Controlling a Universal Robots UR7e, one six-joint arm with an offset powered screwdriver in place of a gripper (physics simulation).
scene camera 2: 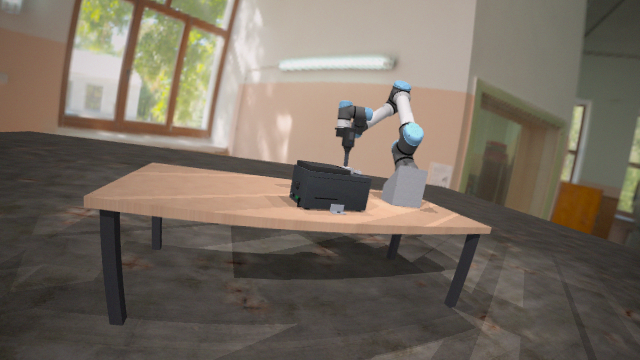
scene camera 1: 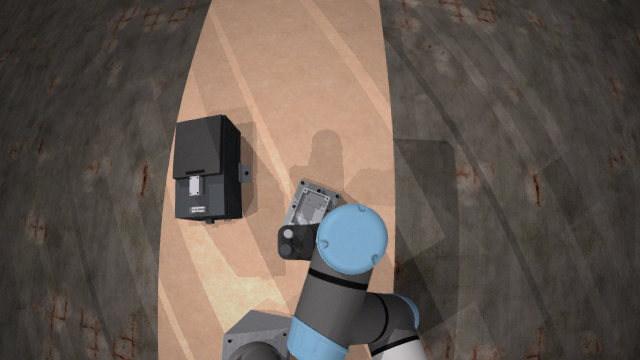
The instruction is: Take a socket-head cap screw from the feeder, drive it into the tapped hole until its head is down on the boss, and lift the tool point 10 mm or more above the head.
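The black screw feeder (scene camera 1: 198, 147) (scene camera 2: 330, 190) stands on the table, left of the part in scene camera 1. The grey metal part (scene camera 1: 298, 190) with a recessed pocket lies turned on the table; the arm and tool cover its lower end in scene camera 1. My screwdriver (scene camera 2: 346, 156) points straight down and is low; its lower tip is hidden behind the feeder in scene camera 2. In scene camera 1 the black tool body (scene camera 1: 295, 248) is over the part's lower end. The tapped hole, the boss, the bit tip and any screw are hidden, so I cannot tell whether a screw is on the bit.
The arm's blue wrist cap (scene camera 1: 352, 239) hangs over the right side of the part. The grey robot pedestal (scene camera 1: 252, 325) (scene camera 2: 406, 187) stands on the wooden table (scene camera 1: 310, 80) (scene camera 2: 165, 190). A small bracket (scene camera 1: 245, 173) (scene camera 2: 337, 208) sticks out from the feeder's base.
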